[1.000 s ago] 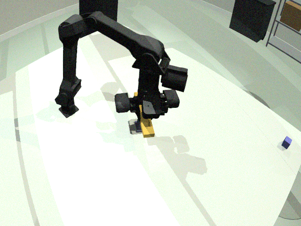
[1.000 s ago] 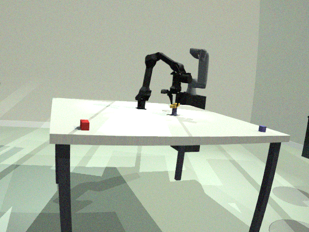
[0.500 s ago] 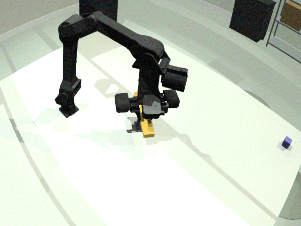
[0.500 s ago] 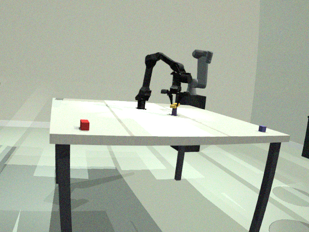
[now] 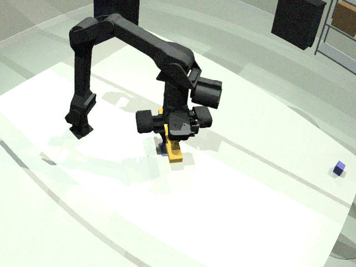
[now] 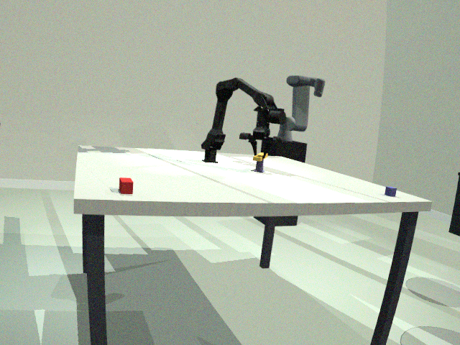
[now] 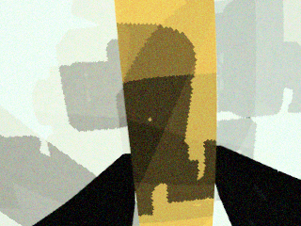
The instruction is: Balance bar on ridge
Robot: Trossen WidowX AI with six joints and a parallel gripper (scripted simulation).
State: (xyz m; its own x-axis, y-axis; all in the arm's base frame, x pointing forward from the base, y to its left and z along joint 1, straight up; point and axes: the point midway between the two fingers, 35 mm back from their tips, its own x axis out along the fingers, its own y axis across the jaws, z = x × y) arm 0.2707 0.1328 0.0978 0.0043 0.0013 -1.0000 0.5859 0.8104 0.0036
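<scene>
The yellow bar lies 2 cm to the left of my gripper tip and 2 cm behind it. From my gripper tip the other things lie so: red cube 63 cm to the right, 47 cm ahead, 5 cm below; small blue cube 47 cm ahead, 37 cm to the left, 5 cm below.
</scene>
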